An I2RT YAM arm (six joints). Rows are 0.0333 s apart.
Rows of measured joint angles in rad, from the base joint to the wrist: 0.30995, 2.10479, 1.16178, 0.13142, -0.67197, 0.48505; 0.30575, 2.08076, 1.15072, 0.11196, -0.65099, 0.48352; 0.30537, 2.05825, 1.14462, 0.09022, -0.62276, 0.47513; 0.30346, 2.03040, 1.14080, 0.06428, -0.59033, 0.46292; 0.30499, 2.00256, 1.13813, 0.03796, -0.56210, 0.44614; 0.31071, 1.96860, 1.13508, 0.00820, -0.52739, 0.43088; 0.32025, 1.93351, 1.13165, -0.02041, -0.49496, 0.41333; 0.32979, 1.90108, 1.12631, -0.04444, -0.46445, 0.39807; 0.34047, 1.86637, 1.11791, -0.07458, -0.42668, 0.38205; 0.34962, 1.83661, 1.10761, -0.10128, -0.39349, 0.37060; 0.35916, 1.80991, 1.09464, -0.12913, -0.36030, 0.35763; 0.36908, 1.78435, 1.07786, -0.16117, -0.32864, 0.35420; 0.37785, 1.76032, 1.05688, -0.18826, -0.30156, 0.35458; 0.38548, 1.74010, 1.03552, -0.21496, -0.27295, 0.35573; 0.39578, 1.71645, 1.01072, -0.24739, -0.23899, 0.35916; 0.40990, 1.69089, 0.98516, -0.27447, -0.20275, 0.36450; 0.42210, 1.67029, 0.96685, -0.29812, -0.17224, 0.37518; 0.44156, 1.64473, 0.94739, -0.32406, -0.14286, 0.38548; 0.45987, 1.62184, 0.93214, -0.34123, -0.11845, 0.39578; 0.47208, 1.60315, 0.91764, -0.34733, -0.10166, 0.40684; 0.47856, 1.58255, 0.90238, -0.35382, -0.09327, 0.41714; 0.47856, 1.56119, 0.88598, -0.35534, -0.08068, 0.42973; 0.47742, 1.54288, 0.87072, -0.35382, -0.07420, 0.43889
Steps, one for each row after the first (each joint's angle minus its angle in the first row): -0.00420, -0.02403, -0.01106, -0.01946, 0.02098, -0.00153; -0.00458, -0.04654, -0.01716, -0.04120, 0.04921, -0.00992; -0.00649, -0.07439, -0.02098, -0.06714, 0.08164, -0.02213; -0.00496, -0.10223, -0.02365, -0.09346, 0.10987, -0.03891; 0.00076, -0.13619, -0.02670, -0.12322, 0.14458, -0.05417; 0.01030, -0.17128, -0.03013, -0.15183, 0.17701, -0.07172; 0.01984, -0.20371, -0.03547, -0.17586, 0.20752, -0.08698; 0.03052, -0.23842, -0.04387, -0.20600, 0.24529, -0.10300; 0.03967, -0.26818, -0.05417, -0.23270, 0.27848, -0.11445; 0.04921, -0.29488, -0.06714, -0.26055, 0.31167, -0.12742; 0.05913, -0.32044, -0.08392, -0.29259, 0.34333, -0.13085; 0.06790, -0.34447, -0.10490, -0.31968, 0.37041, -0.13047; 0.07553, -0.36469, -0.12626, -0.34638, 0.39902, -0.12932; 0.08583, -0.38834, -0.15106, -0.37881, 0.43298, -0.12589; 0.09995, -0.41390, -0.17662, -0.40589, 0.46922, -0.12055; 0.11215, -0.43450, -0.19493, -0.42954, 0.49973, -0.10987; 0.13161, -0.46006, -0.21439, -0.45548, 0.52911, -0.09957; 0.14992, -0.48295, -0.22964, -0.47265, 0.55352, -0.08927; 0.16213, -0.50164, -0.24414, -0.47875, 0.57031, -0.07821; 0.16861, -0.52224, -0.25940, -0.48524, 0.57870, -0.06791; 0.16861, -0.54360, -0.27580, -0.48676, 0.59129, -0.05532; 0.16747, -0.56191, -0.29106, -0.48524, 0.59777, -0.04616
